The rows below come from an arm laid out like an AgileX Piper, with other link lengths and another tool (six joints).
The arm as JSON. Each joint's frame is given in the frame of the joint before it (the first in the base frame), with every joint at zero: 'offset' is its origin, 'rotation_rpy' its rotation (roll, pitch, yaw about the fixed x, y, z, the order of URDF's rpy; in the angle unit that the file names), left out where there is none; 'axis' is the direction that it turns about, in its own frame. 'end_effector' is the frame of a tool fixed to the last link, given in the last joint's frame.
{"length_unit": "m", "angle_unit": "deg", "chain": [
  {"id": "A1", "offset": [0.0, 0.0, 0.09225], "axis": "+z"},
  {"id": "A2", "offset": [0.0, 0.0, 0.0], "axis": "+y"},
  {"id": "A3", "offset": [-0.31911, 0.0, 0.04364], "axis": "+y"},
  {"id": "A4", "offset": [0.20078, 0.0, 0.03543], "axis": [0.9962, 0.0, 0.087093]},
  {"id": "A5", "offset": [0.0, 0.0, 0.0], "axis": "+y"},
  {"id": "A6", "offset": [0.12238, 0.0, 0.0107], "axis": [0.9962, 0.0, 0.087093]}
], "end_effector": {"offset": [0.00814, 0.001, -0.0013], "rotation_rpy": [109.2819, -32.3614, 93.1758]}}
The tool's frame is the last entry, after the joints.
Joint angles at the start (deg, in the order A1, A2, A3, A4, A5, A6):
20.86, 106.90, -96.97, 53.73, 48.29, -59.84
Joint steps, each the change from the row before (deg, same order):
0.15, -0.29, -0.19, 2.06, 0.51, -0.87
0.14, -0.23, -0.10, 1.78, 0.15, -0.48
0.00, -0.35, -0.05, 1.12, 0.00, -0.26
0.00, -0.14, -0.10, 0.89, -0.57, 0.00
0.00, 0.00, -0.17, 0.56, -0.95, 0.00
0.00, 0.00, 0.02, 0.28, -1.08, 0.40
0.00, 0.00, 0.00, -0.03, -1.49, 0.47
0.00, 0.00, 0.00, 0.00, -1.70, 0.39
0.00, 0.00, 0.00, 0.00, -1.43, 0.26
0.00, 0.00, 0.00, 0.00, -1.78, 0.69
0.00, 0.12, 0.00, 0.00, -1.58, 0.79
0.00, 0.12, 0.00, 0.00, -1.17, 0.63
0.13, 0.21, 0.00, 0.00, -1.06, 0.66
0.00, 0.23, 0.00, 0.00, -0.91, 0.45
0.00, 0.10, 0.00, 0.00, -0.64, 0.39
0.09, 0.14, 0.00, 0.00, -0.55, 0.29
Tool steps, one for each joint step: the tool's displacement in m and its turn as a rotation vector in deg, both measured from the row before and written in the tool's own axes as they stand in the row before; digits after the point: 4 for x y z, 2 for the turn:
0.0066, 0.0007, -0.0021, -0.55, 1.69, -0.65
0.0052, 0.0010, -0.0017, -0.67, 1.46, -0.22
0.0038, 0.0007, -0.0027, -0.70, 0.85, -0.16
0.0018, 0.0019, -0.0019, -1.00, 0.52, 0.24
0.0003, 0.0026, -0.0015, -1.15, 0.07, 0.26
-0.0008, 0.0021, -0.0009, -1.03, -0.06, 0.69
-0.0017, 0.0027, -0.0013, -1.30, -0.47, 0.72
-0.0018, 0.0031, -0.0015, -1.50, -0.55, 0.69
-0.0015, 0.0026, -0.0012, -1.27, -0.49, 0.52
-0.0018, 0.0033, -0.0015, -1.58, -0.44, 0.97
-0.0023, 0.0029, -0.0006, -1.33, -0.31, 1.09
-0.0018, 0.0022, -0.0002, -0.97, -0.21, 0.86
-0.0015, 0.0017, 0.0011, -0.72, -0.10, 0.85
-0.0022, 0.0017, 0.0007, -0.66, -0.19, 0.72
-0.0012, 0.0012, 0.0001, -0.51, -0.09, 0.53
-0.0008, 0.0008, 0.0009, -0.34, -0.06, 0.39

